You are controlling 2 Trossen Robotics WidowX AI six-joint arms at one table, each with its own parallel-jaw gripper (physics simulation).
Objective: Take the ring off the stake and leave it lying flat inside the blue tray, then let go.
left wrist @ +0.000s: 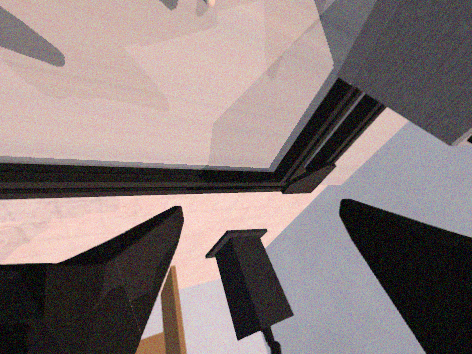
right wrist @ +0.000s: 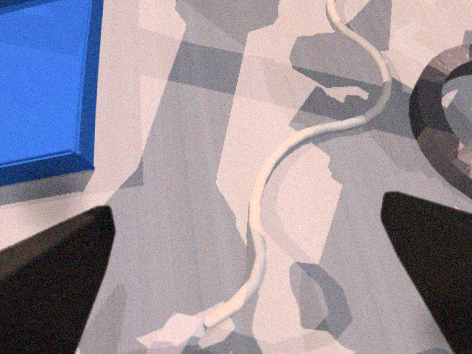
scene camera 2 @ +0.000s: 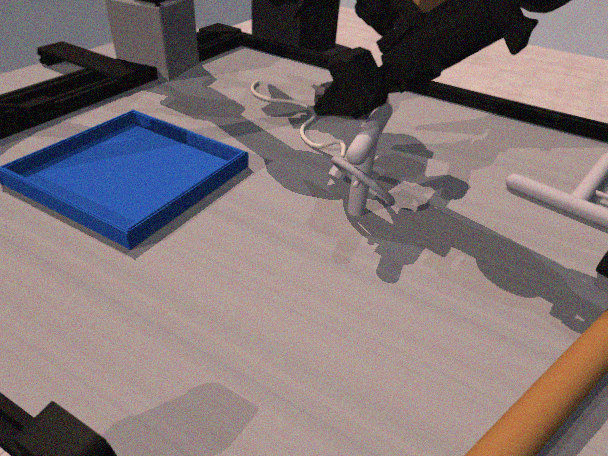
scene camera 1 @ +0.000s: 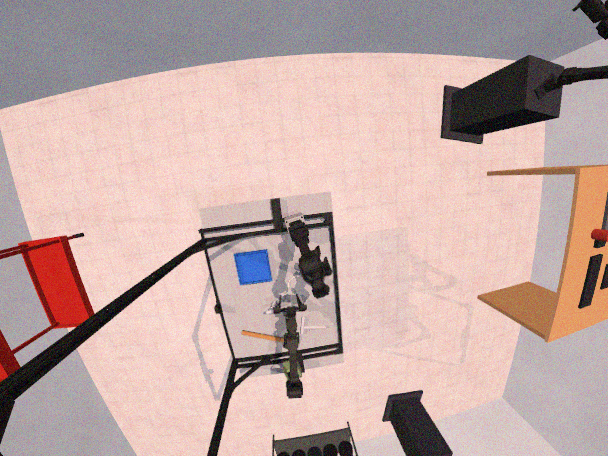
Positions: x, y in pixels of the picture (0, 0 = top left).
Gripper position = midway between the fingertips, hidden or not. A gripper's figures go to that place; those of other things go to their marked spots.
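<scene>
There is a hammer [scene camera 2: 537, 415], and I find it 0.36 m from the lens. My right gripper [scene camera 2: 336, 102] is 0.59 m from the lens.
</scene>
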